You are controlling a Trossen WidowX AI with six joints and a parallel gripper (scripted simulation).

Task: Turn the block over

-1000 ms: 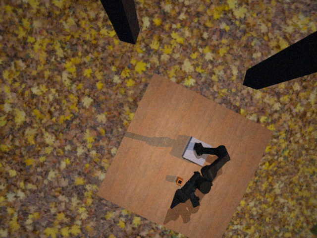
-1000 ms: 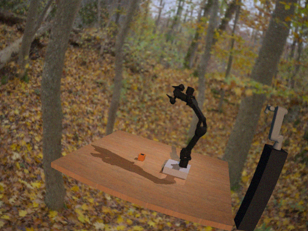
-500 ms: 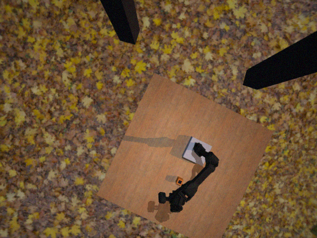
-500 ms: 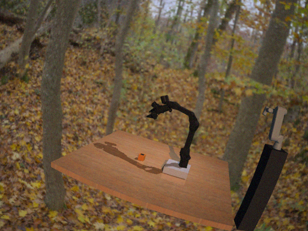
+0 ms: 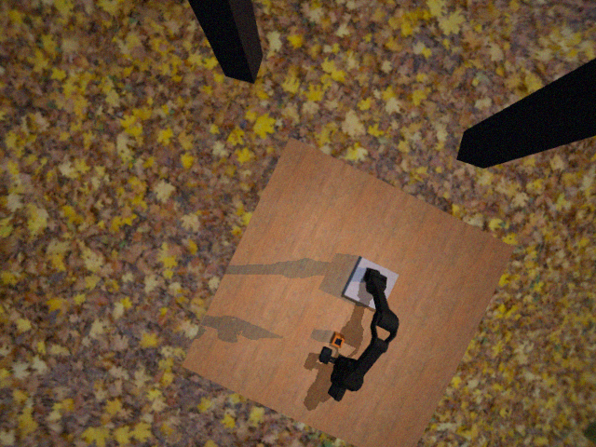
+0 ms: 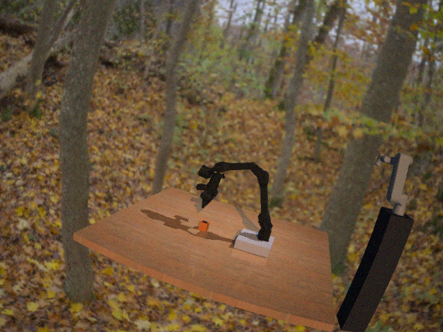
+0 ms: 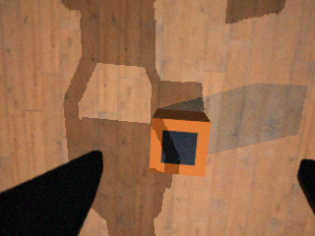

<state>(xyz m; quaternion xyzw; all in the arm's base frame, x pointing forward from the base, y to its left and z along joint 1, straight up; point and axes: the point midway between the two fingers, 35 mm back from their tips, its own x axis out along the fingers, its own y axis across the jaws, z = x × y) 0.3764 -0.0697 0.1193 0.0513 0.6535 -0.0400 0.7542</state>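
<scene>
My gripper tip is 110 mm above the orange block, 20 mm past it and 10 mm to the right of it.
</scene>
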